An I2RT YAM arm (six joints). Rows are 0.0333 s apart.
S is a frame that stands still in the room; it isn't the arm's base.
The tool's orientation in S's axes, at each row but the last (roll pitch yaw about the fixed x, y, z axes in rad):
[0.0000, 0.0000, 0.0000]
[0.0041, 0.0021, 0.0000]
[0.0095, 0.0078, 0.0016]
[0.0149, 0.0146, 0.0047]
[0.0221, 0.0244, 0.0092]
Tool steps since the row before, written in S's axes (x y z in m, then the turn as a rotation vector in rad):
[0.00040, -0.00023, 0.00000, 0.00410, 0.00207, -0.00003]
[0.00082, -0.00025, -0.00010, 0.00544, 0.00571, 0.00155]
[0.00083, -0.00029, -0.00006, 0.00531, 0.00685, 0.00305]
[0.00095, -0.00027, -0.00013, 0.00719, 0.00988, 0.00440]
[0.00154, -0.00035, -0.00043, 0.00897, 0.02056, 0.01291]
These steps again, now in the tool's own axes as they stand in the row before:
[0.00040, -0.00023, 0.00000, 0.00410, 0.00207, -0.00003]
[0.00082, -0.00025, -0.00010, 0.00544, 0.00572, 0.00154]
[0.00083, -0.00029, -0.00005, 0.00530, 0.00687, 0.00303]
[0.00095, -0.00028, -0.00011, 0.00717, 0.00991, 0.00436]
[0.00155, -0.00037, -0.00038, 0.00884, 0.02076, 0.01267]

